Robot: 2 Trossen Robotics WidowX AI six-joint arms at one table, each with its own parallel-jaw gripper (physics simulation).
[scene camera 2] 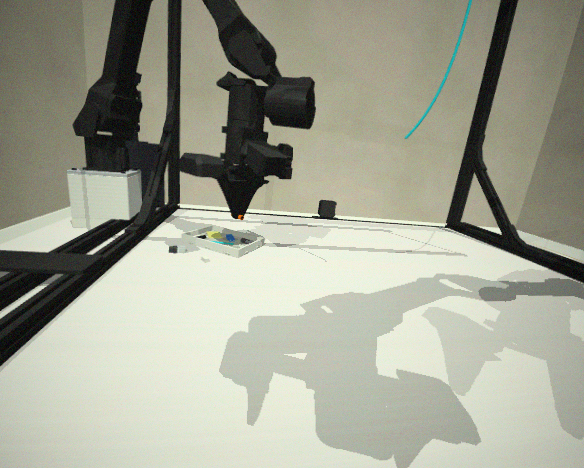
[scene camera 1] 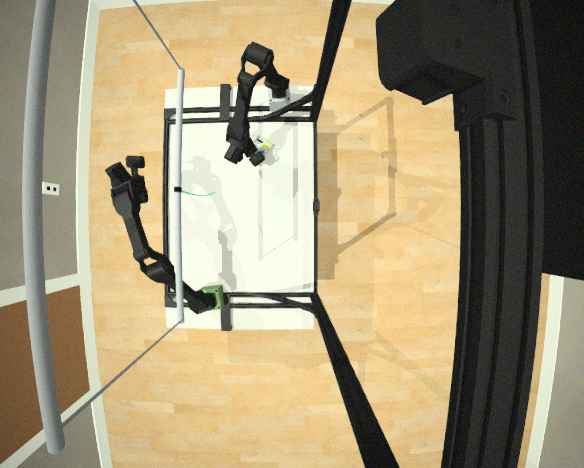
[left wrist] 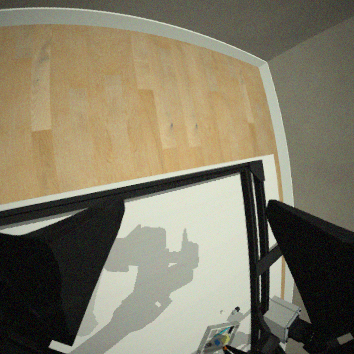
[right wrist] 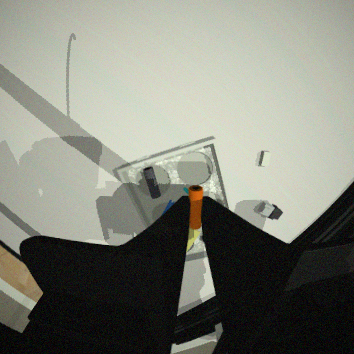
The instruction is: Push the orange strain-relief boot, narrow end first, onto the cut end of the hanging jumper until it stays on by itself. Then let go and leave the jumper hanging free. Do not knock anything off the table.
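Places are measured from the left arm's base along level axes (x ahead, y left, z up), in metres.
Pixels of known places: left gripper, fingertip midpoint: (scene camera 1: 141,172) (left wrist: 196,205); right gripper, fingertip midpoint: (scene camera 2: 237,218) (scene camera 1: 250,151) (left wrist: 224,346) (right wrist: 194,202); left arm's base, origin of the base link: (scene camera 1: 209,300); right arm's base, origin of the base link: (scene camera 2: 107,169) (scene camera 1: 278,91) (left wrist: 292,325).
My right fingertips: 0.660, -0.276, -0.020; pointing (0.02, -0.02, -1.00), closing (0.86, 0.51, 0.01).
Ahead of a thing's pixels: the offset from my right fingertips to its top centre, as dx, dy, dz. "spot": to the spot under its first point.
The teal jumper @(spot: -0.217, +0.171, +0.244) (scene camera 1: 200,194) (scene camera 2: 446,80) hangs in a curve from a black clip @(-0.221, +0.179, +0.422) (scene camera 1: 177,189); its cut lower end is free in the air in scene camera 2. My right gripper (scene camera 2: 240,216) (right wrist: 194,202) points down and is shut on the orange boot @(+0.001, -0.001, +0.008) (scene camera 2: 241,217) (right wrist: 196,212), low above the parts tray. The boot's round open end shows beyond the fingertips in the right wrist view. The boot is well apart from the jumper. My left gripper (left wrist: 196,205) is wide open and empty, out past the left table edge in scene camera 1. The jumper does not show in the wrist views.
The tray @(+0.020, -0.037, -0.044) (scene camera 2: 250,250) (right wrist: 165,154) holds a dark cylinder @(-0.024, -0.027, -0.047) (right wrist: 151,182) and yellow and blue pieces. A small pale block @(+0.052, +0.047, -0.053) (right wrist: 263,158) and a grey-black part @(+0.097, +0.008, -0.049) (right wrist: 270,210) (scene camera 2: 177,249) lie beside it. A grey bar (scene camera 1: 180,240) spans above the table; black frame posts (scene camera 2: 487,75) rise at its sides.
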